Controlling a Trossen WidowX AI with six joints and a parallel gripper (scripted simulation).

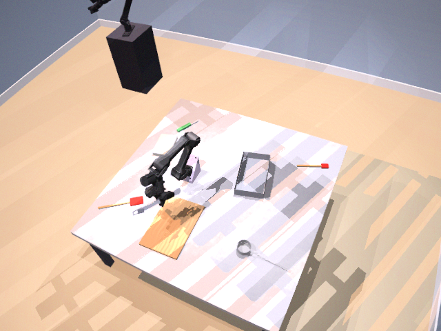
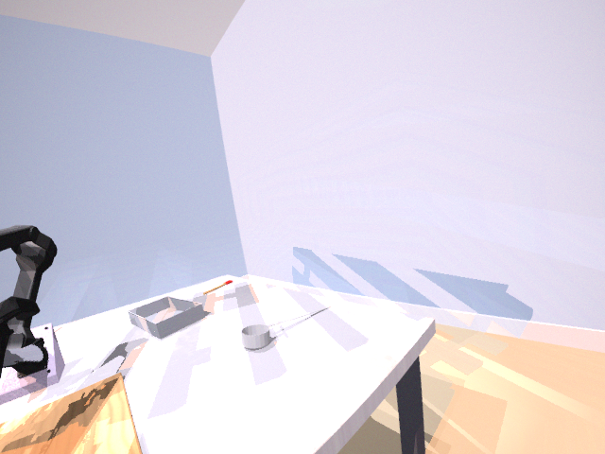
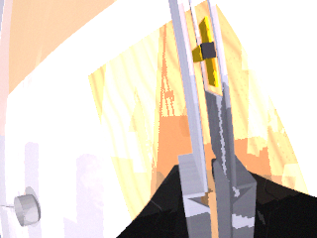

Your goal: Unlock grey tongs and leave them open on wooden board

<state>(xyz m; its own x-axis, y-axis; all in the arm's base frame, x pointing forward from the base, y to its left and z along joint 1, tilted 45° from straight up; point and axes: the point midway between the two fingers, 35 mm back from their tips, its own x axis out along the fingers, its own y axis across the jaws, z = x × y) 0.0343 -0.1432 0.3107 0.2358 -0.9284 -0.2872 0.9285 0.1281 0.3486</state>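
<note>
Right now the wooden board is 15 cm below my gripper tip, 5 cm ahead of it and 1 cm to the right of it. The rest, counted from my gripper tip: yellow lock piece (5 cm above, 3 cm to the right, 3 cm behind); then red-headed spatula (30 cm behind, 15 cm below); then grey roasting tin (49 cm to the left, 33 cm ahead, 13 cm below).
</note>
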